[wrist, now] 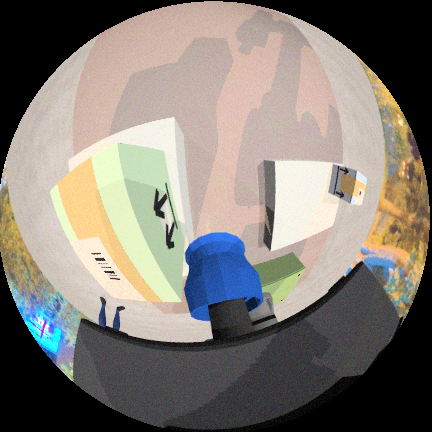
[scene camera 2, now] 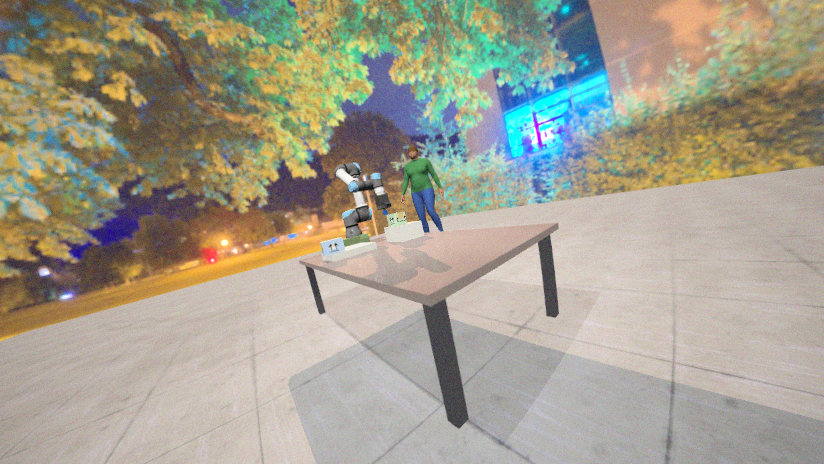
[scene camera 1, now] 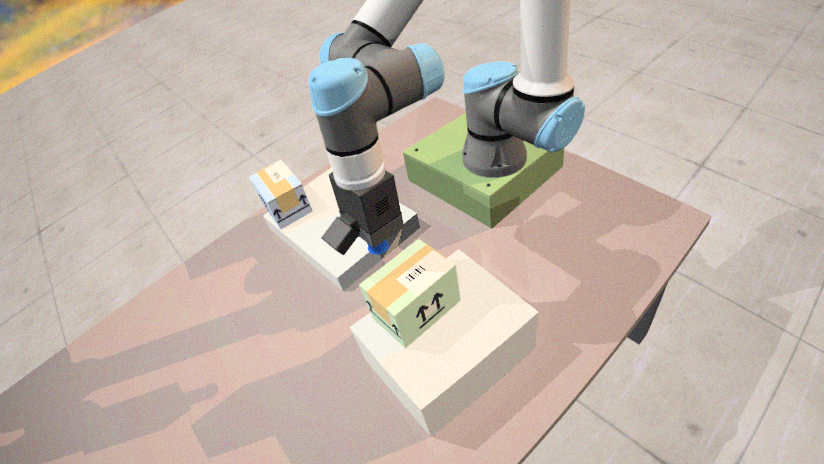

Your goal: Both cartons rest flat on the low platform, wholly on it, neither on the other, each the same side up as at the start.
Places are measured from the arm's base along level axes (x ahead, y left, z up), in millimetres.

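Pixels of known places: end effector, tool point: (wrist: pixel 215 256) (scene camera 2: pixel 385 214) (scene camera 1: pixel 378 246); arm's base, origin of the base link: (scene camera 2: pixel 354 236) (scene camera 1: pixel 494 158).
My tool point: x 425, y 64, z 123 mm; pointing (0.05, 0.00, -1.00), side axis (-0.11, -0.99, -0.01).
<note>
For each thing: its top centre in the pictures, then the offset to it from my tool point. Level surfaces: height alone.
- pale green carton, middle of its top: (wrist: pixel 104 256) (scene camera 1: pixel 407 274) (scene camera 2: pixel 395 213) 16 mm ahead, 80 mm left, 2 mm down
- higher white block, middle of its top: (wrist: pixel 120 221) (scene camera 1: pixel 442 320) (scene camera 2: pixel 402 224) 8 mm ahead, 130 mm left, 98 mm down
- smaller pale blue carton, middle of its top: (scene camera 1: pixel 274 179) (wrist: pixel 359 189) (scene camera 2: pixel 330 239) 55 mm back, 441 mm right, 80 mm down
- low white platform, middle of its top: (scene camera 1: pixel 335 214) (wrist: pixel 316 203) (scene camera 2: pixel 348 247) 108 mm back, 306 mm right, 170 mm down
- pinkish table, its level: 218 mm down
A pale green carton (scene camera 1: pixel 432 311) (scene camera 2: pixel 396 220) (wrist: pixel 150 215) stands upright, arrows up, on the higher white block (scene camera 1: pixel 472 357) (scene camera 2: pixel 403 233) (wrist: pixel 179 145), near one edge. A smaller pale blue carton (scene camera 1: pixel 294 212) (scene camera 2: pixel 332 247) (wrist: pixel 347 184) stands upright, arrows up, at the far-left corner of the low white platform (scene camera 1: pixel 328 253) (scene camera 2: pixel 358 250) (wrist: pixel 300 200). Whether it overhangs the rim is hard to tell. My blue suction cup (scene camera 1: pixel 378 248) (scene camera 2: pixel 385 212) (wrist: pixel 216 245) is open and holds nothing. It hangs near the green carton, slightly higher than its top and off to its side, apart from it.
The arm's base stands on a green block (scene camera 1: pixel 449 187) (scene camera 2: pixel 357 239) (wrist: pixel 285 275) behind the platform and the higher block. Both stand on a pinkish table (scene camera 1: pixel 276 368) (scene camera 2: pixel 461 253) (wrist: pixel 200 75). A person (scene camera 2: pixel 420 178) in a green top stands beyond the table.
</note>
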